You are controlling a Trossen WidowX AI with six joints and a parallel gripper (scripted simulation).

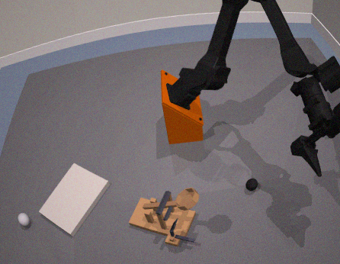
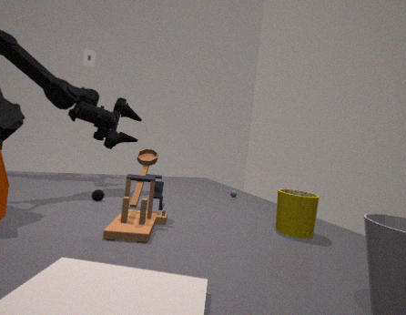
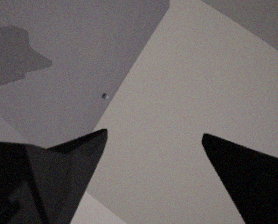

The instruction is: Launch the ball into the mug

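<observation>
My gripper tip is 70 mm past the wooden catapult, 340 mm to the left of it and 140 mm above it. Round my gripper tip: yellow mug 240 mm ahead, 500 mm to the right, 190 mm below; small grey ball 350 mm ahead, 150 mm to the right, 210 mm below; black ball 140 mm behind, 130 mm to the right, 200 mm below.
</observation>
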